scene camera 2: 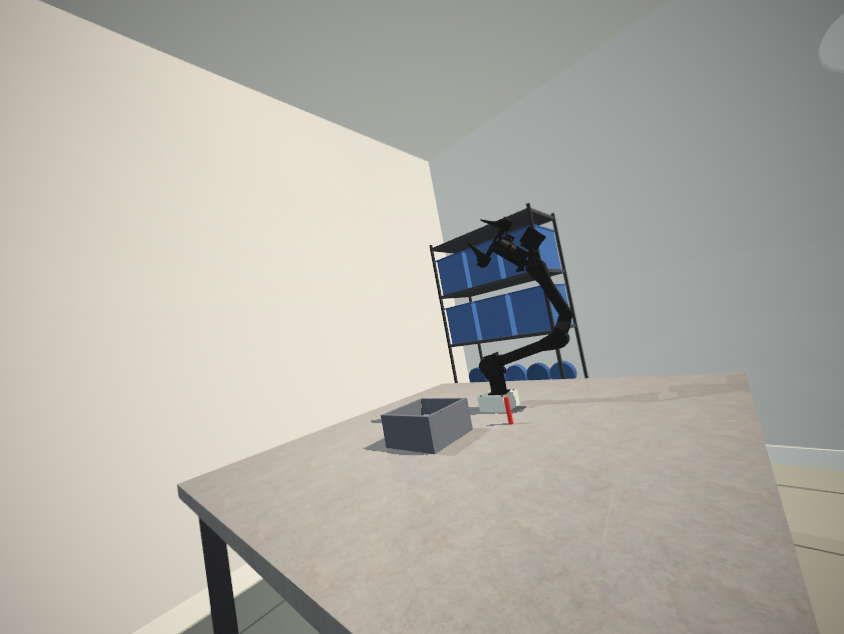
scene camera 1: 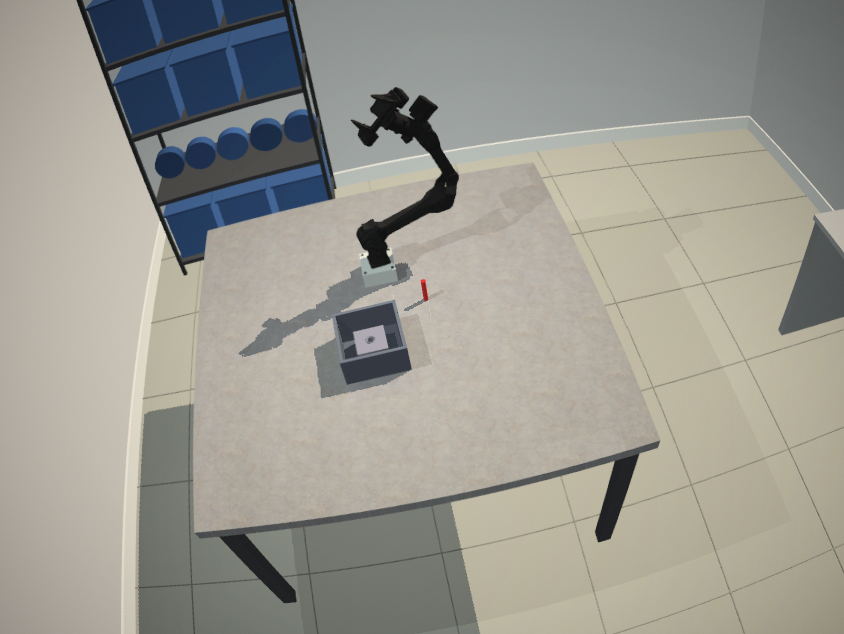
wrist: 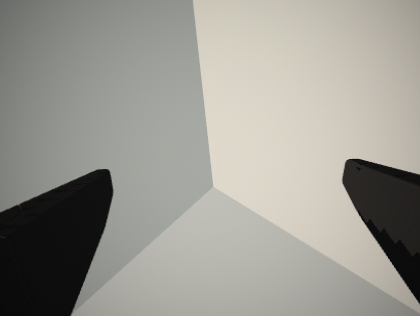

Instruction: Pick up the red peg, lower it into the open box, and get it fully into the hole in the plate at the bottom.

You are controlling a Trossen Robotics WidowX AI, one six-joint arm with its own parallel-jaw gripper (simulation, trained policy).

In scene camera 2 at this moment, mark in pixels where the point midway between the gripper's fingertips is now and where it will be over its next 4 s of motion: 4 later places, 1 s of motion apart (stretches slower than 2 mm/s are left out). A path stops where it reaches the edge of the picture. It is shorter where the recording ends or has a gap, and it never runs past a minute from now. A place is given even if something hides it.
My gripper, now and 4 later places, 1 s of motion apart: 474, 231; 425, 298; 434, 346; 488, 378; 506, 415
